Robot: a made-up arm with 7 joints. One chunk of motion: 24 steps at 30 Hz.
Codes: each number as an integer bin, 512 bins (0 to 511) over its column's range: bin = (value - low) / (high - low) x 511, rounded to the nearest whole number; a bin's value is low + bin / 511 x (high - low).
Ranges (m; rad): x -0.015..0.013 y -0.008..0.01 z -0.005..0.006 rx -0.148..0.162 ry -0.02..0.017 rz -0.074..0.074
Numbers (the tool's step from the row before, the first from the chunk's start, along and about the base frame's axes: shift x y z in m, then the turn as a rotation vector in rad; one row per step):
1: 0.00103 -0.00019 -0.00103 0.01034 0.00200 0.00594
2: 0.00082 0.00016 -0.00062 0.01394 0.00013 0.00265
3: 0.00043 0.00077 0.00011 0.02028 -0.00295 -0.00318
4: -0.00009 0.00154 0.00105 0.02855 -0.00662 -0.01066
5: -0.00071 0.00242 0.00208 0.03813 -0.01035 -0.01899
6: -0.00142 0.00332 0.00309 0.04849 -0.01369 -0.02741
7: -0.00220 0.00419 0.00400 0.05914 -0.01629 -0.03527
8: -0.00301 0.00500 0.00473 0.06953 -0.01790 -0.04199
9: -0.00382 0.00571 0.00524 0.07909 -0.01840 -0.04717
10: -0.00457 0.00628 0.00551 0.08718 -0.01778 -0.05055
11: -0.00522 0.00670 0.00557 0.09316 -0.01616 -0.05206
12: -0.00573 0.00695 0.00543 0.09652 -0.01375 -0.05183
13: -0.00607 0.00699 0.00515 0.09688 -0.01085 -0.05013
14: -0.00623 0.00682 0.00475 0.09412 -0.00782 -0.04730
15: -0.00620 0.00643 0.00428 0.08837 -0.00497 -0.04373
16: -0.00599 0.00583 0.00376 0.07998 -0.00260 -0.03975
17: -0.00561 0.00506 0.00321 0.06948 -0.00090 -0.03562
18: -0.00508 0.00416 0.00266 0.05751 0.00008 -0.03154
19: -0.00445 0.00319 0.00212 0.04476 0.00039 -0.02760
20: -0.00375 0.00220 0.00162 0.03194 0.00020 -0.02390
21: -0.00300 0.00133 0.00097 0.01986 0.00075 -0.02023
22: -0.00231 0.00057 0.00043 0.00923 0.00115 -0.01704
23: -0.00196 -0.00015 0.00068 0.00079 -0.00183 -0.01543
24: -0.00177 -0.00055 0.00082 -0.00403 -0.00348 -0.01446
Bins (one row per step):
1: 293 222 184 261 304 276
2: 289 232 203 267 278 265
3: 282 249 237 277 235 245
4: 272 271 281 291 185 219
5: 261 296 329 307 133 190
6: 248 321 376 324 87 161
7: 234 346 418 341 51 134
8: 219 369 452 359 29 111
9: 204 389 476 374 22 93
10: 190 405 488 388 31 81
11: 178 417 491 398 53 76
12: 169 424 485 403 86 77
13: 163 426 472 404 126 82
14: 160 421 453 399 168 92
15: 161 410 431 390 208 105
16: 164 393 407 376 240 118
17: 171 371 381 358 264 133
18: 181 345 356 339 277 147
19: 193 318 331 318 282 160
20: 205 290 308 297 279 173
21: 219 265 277 277 287 186
22: 232 243 252 259 292 197
23: 238 223 264 245 251 202
24: 241 211 270 237 228 206

